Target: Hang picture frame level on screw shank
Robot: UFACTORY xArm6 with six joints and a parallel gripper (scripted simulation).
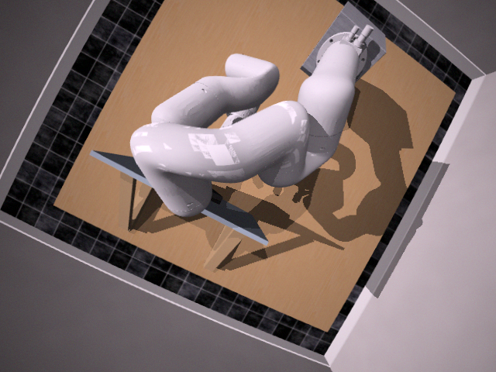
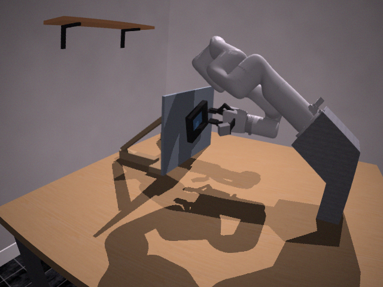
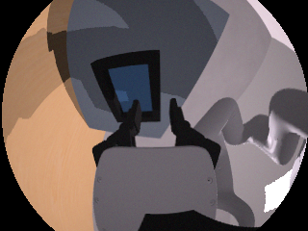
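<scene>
Now: the picture frame 9 cm ahead of my hand, 5 cm to the right of it and 4 cm below it. Round my hand: grey-blue panel (11 cm ahead, 3 cm to the right, 6 cm below).
</scene>
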